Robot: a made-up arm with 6 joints.
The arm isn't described. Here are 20 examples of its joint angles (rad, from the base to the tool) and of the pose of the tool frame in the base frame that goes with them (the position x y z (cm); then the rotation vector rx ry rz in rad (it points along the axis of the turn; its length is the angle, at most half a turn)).
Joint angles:
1: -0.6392 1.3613 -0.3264 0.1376 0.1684 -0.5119
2: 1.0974 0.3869 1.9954 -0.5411 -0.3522 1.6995
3: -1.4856 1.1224 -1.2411 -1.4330 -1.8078 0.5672
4: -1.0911 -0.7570 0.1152 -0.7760 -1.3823 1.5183
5: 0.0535 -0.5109 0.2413 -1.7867 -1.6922 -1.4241
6: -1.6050 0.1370 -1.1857 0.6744 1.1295 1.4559
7: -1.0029 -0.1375 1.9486 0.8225 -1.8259 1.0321
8: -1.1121 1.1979 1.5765 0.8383 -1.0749 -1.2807
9: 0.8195 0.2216 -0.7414 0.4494 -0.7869 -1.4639
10: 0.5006 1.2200 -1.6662 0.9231 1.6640 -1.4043
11: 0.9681 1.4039 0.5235 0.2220 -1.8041 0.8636
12: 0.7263 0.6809 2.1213 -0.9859 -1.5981 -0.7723
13: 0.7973 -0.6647 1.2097 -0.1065 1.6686 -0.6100
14: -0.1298 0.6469 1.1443 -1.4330 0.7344 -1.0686
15: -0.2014 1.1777 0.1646 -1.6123 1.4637 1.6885
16: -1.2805 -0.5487 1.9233 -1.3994 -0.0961 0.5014
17: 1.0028 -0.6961 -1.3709 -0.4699 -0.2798 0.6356
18: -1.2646 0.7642 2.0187 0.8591 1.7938 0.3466
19: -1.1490 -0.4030 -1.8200 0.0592 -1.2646 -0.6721
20: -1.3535 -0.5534 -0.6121 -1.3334 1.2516 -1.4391
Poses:
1: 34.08 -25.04 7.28 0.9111 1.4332 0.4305
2: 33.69 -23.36 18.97 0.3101 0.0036 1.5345
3: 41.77 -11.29 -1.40 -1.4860 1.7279 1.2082
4: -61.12 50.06 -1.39 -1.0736 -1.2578 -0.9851
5: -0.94 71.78 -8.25 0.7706 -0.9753 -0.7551
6: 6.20 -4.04 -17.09 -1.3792 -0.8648 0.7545
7: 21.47 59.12 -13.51 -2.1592 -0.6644 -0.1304
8: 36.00 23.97 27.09 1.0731 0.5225 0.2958
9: 12.53 17.05 -20.57 0.7642 1.3418 -0.9980
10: -26.32 -18.37 52.98 1.2126 0.1676 -1.8009
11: -6.51 -32.72 -10.25 1.6053 -0.0642 -1.0994
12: 26.38 -11.95 14.74 0.1230 -2.0405 -1.2418
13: 67.75 18.66 -20.97 -0.1425 2.3734 -1.9939
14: 34.91 -4.13 -5.26 0.3146 -0.3822 1.9332
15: 11.41 -29.48 0.35 0.4123 -1.2364 0.1675
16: 4.70 42.10 -7.32 1.5575 -0.1371 2.2826
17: 23.86 62.07 -22.43 -1.5648 -1.0611 -1.7550
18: 36.35 31.89 11.13 -0.0123 0.9775 -1.0270
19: -10.12 -5.66 -27.44 -1.4613 1.7858 1.4524
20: -36.83 16.34 -32.08 -0.9969 -1.0344 -1.0351
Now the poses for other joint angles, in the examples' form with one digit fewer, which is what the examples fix.
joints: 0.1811 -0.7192 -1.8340 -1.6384 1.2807 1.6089
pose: 3.0 18.4 -35.5 1.450 0.154 0.313
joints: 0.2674 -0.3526 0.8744 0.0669 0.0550 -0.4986
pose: 37.9 40.9 -28.3 2.666 -0.915 0.893
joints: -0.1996 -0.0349 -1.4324 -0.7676 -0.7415 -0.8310
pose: -4.7 5.4 -20.2 0.550 1.818 1.338
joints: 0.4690 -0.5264 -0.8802 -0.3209 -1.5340 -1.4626
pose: 5.5 55.0 -7.5 0.489 0.623 -0.003
